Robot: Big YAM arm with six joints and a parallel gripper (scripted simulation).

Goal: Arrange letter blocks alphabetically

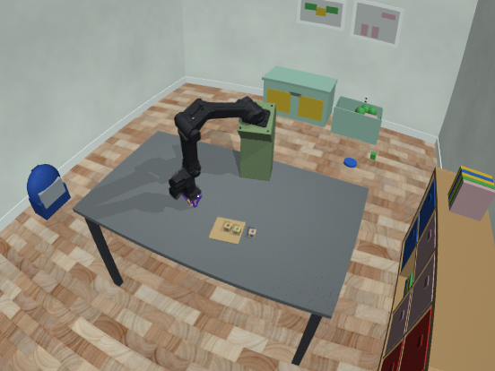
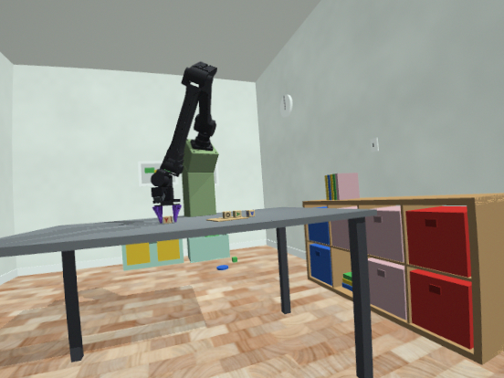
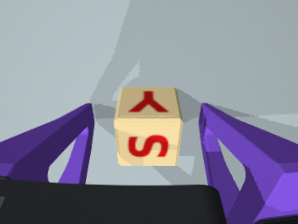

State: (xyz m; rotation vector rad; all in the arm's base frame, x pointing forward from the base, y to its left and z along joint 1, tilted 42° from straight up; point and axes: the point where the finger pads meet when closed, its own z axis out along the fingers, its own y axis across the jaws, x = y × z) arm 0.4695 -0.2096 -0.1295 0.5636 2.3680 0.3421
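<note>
Now: the wooden block 240 mm to the left of my hand, 90 mm ahead of it and 10 mm above it. Also, from my hand: mat (240 mm to the left, 90 mm ahead, 10 mm below).
</note>
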